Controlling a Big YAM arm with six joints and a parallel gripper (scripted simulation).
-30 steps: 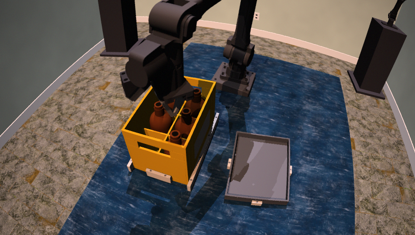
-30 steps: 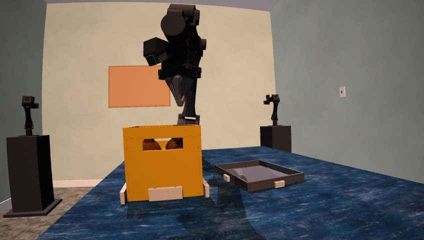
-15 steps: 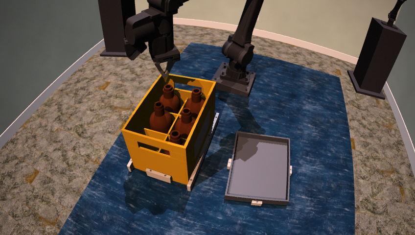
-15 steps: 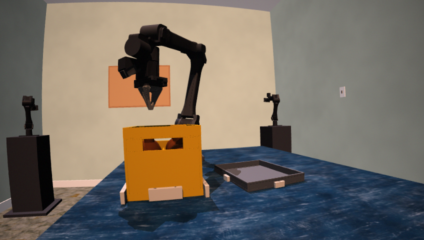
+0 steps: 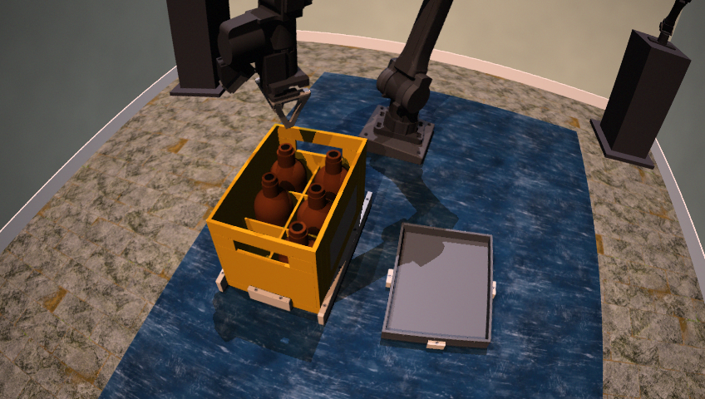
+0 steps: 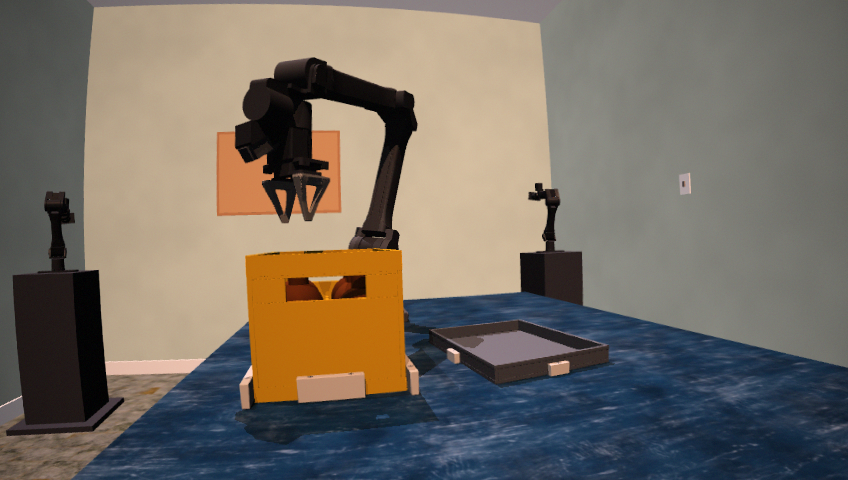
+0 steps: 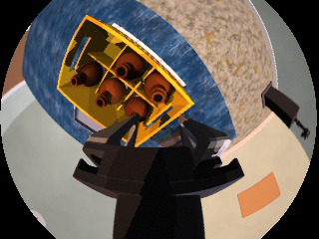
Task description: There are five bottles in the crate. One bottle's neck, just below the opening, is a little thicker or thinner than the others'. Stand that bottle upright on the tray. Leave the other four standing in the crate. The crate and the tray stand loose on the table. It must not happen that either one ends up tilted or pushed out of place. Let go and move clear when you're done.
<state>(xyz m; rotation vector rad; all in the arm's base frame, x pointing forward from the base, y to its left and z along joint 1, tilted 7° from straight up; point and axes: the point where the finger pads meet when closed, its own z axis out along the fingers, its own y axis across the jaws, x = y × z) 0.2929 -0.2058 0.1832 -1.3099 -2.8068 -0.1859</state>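
Right now the orange crate is 150 mm below my hand, 90 mm ahead of it and 40 mm to the left of it. From my hand the other things lie so: dark grey tray (320 mm to the left, 220 mm below, 130 mm ahead).
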